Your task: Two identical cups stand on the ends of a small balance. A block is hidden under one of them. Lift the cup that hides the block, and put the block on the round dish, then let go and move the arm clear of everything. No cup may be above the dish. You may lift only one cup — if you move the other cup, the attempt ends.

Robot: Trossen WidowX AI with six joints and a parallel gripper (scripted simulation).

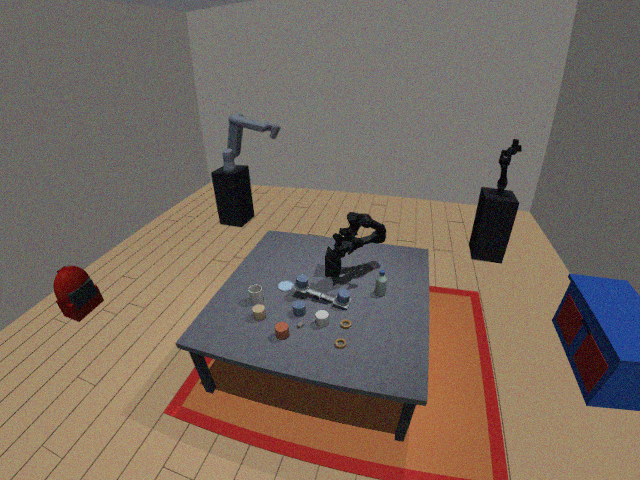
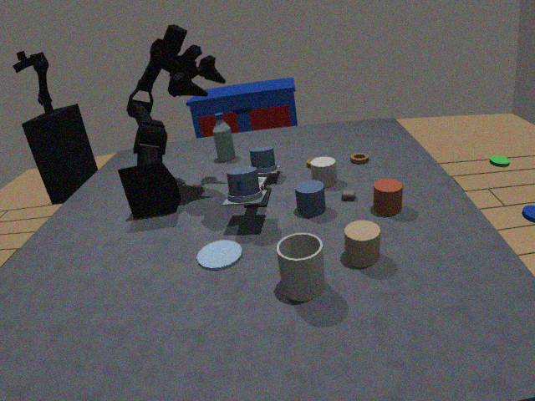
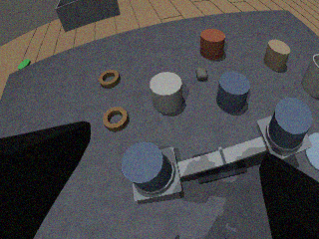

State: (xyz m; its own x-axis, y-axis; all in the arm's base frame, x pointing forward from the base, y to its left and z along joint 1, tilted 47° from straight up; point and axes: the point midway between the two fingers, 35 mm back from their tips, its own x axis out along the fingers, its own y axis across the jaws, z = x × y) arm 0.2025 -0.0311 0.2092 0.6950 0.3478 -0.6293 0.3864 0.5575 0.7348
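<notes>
The grey block is 90 mm ahead of my gripper tip, 30 mm to the left of it and 260 mm below it. Round my gripper tip: pale bottle 70 mm behind, 230 mm to the left, 190 mm below; white cylinder 280 mm ahead, 50 mm to the right, 260 mm below; small balance 90 mm ahead, 100 mm to the right, 280 mm below.
</notes>
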